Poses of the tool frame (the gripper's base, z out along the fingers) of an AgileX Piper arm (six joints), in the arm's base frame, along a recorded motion.
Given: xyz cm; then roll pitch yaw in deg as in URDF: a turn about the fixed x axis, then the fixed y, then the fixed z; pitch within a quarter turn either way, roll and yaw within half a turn.
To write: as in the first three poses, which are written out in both.
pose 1, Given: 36.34, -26.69, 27.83, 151.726, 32.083, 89.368
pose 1, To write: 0.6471, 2.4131, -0.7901, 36.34, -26.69, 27.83
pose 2, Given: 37.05, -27.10, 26.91, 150.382, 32.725, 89.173
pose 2, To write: 0.6556, 2.3911, -0.7747, 37.05, -27.10, 26.91
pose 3, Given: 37.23, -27.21, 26.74, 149.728, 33.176, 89.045
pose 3, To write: 0.6568, 2.3787, -0.7698, 37.23, -27.21, 26.74
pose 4, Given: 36.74, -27.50, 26.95, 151.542, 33.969, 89.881
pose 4, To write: 0.6156, 2.3878, -0.8027, 36.74, -27.50, 26.95
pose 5, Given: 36.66, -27.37, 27.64, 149.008, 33.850, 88.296
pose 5, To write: 0.6547, 2.3630, -0.7775, 36.66, -27.37, 27.64
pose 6, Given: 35.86, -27.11, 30.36, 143.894, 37.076, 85.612
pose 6, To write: 0.6623, 2.2713, -0.7673, 35.86, -27.11, 30.36
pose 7, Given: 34.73, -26.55, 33.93, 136.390, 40.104, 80.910
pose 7, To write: 0.6862, 2.1577, -0.7532, 34.73, -26.55, 33.93
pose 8, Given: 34.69, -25.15, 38.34, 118.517, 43.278, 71.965
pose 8, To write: 0.7508, 1.9258, -0.6713, 34.69, -25.15, 38.34
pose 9, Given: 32.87, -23.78, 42.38, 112.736, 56.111, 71.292
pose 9, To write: 0.5546, 1.7880, -0.6613, 32.87, -23.78, 42.38
